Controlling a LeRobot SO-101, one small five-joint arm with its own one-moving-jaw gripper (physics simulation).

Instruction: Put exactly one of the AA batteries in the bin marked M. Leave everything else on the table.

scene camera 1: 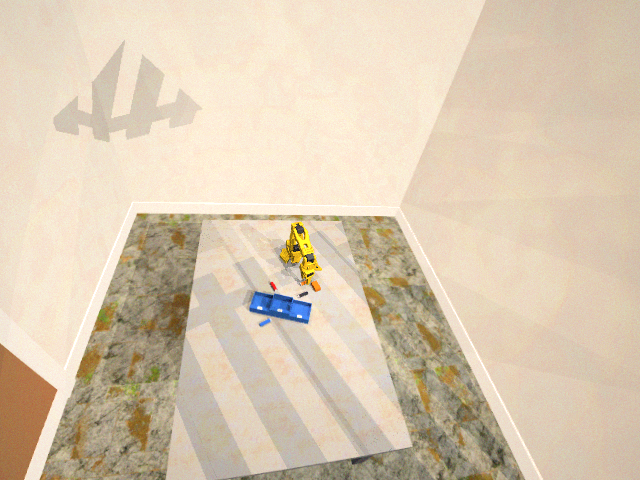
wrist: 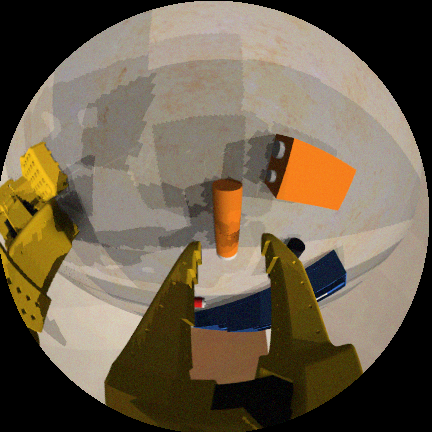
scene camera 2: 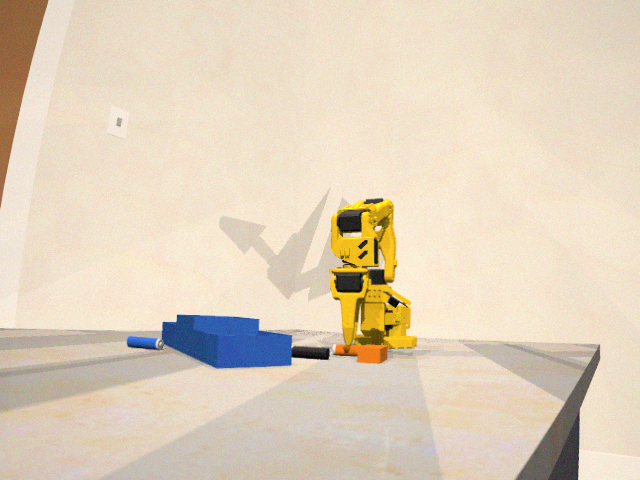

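Seen in the pictures: end effector, tool point: (scene camera 1: 303, 278) (wrist: 200, 249) (scene camera 2: 351, 337); arm's base, origin of the base link: (scene camera 1: 291, 259) (wrist: 58, 199).
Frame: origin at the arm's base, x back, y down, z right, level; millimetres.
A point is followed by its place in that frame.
Note:
An orange cylindrical battery (scene camera 1: 303, 283) {x -159, y -12, z -40 mm} (scene camera 2: 341, 350) {x -163, y -7, z -39 mm} (wrist: 228, 215) {x -145, y -14, z -57 mm} lies on the table. My gripper (scene camera 1: 307, 283) (scene camera 2: 348, 344) (wrist: 231, 242) {x -139, y -23, z -39 mm} is open, its tips low at the battery's pale end; in the wrist view a gap shows on either side of it. A black battery (scene camera 1: 302, 294) {x -220, y -12, z -27 mm} (scene camera 2: 311, 352) {x -222, y -8, z -37 mm} (wrist: 296, 246) {x -207, y -10, z -51 mm} lies near the tray, partly hidden by a jaw in the wrist view. A smaller red battery (scene camera 1: 273, 285) {x -165, y -13, z 99 mm} (wrist: 199, 302) {x -183, y -10, z 84 mm} and a blue battery (scene camera 1: 264, 322) {x -350, y -14, z 146 mm} (scene camera 2: 143, 342) {x -352, y -8, z 137 mm} lie apart. The blue three-compartment tray (scene camera 1: 279, 315) {x -325, y -19, z 84 mm} (scene camera 2: 253, 352) {x -325, y -15, z -46 mm} (wrist: 235, 312) {x -237, y -19, z 84 mm} has white labels, too small to read.
An orange block-shaped battery (scene camera 1: 316, 286) {x -183, y -17, z -97 mm} (scene camera 2: 372, 354) {x -196, y -10, z -108 mm} (wrist: 316, 175) {x -169, y -17, z -96 mm} with two round terminals lies beside the orange cylinder. The tray's walls rise beyond the black battery. The blue battery lies on the tray's far side from the arm. The table (scene camera 1: 289, 403) {x -665, y 0, z 74 mm} has striped shadows.

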